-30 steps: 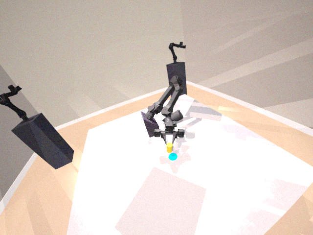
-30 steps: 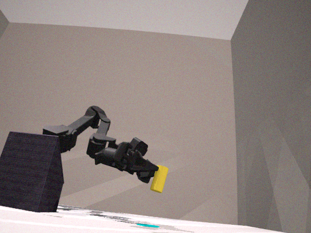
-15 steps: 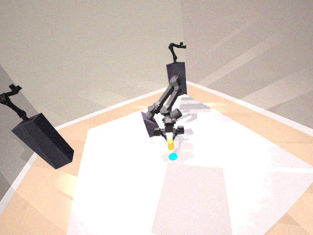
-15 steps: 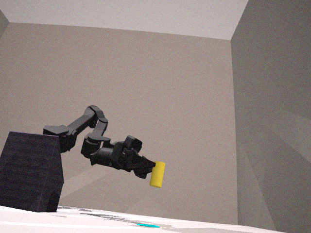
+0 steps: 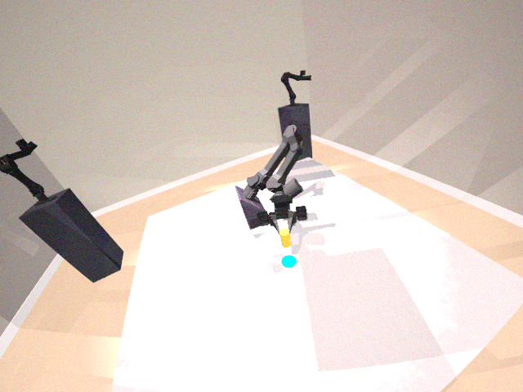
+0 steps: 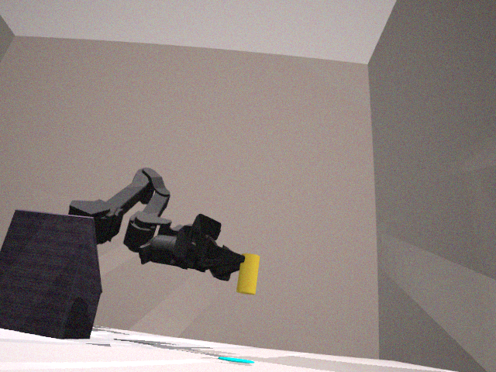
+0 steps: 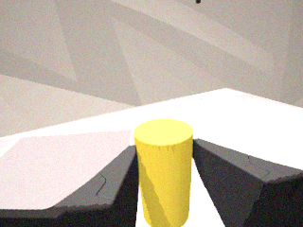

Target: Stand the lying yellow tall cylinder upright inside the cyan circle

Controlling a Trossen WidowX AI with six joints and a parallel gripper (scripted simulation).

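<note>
Right now the cyan circle is 160 mm below my gripper tip. Round my gripper tip: yellow cylinder: 20 mm below.
</note>
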